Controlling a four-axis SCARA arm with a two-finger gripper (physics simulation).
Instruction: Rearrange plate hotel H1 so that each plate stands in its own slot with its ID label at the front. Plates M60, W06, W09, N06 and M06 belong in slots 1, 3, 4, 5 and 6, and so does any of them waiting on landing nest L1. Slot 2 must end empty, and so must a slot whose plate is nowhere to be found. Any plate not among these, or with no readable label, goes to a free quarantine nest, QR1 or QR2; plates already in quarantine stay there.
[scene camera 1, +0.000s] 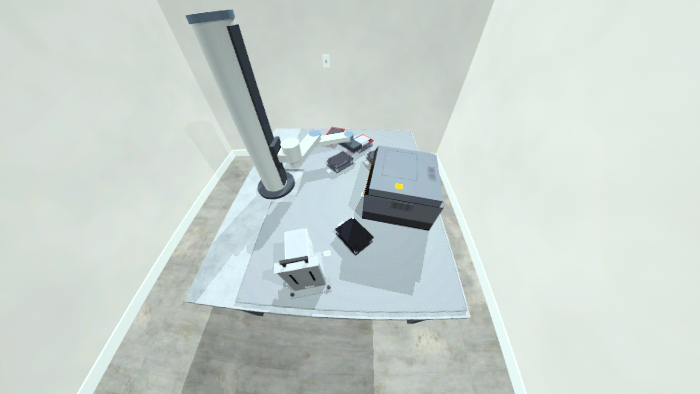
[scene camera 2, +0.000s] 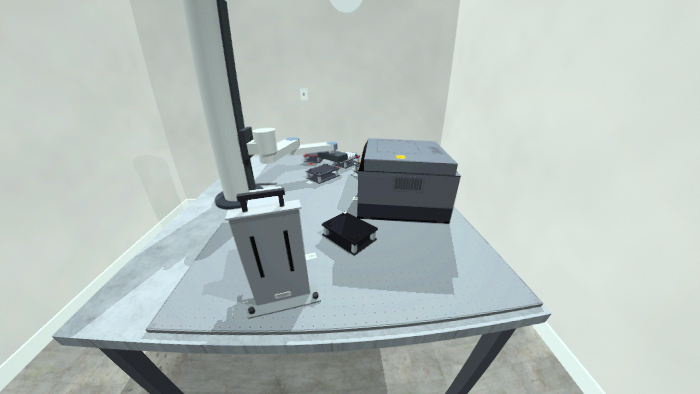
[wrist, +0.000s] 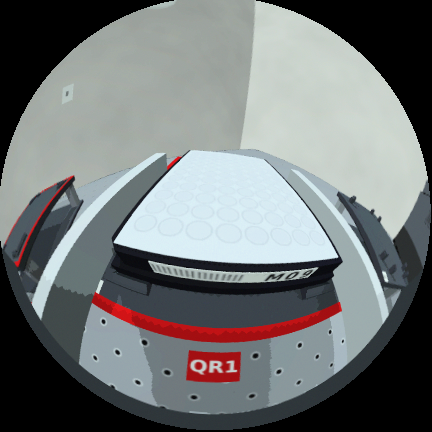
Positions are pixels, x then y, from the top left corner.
Labels:
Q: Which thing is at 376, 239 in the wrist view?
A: A landing nest L1.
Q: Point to my gripper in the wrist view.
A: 229, 168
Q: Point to a plate hotel H1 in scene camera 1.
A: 302, 276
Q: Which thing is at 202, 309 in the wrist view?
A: A quarantine nest QR1.

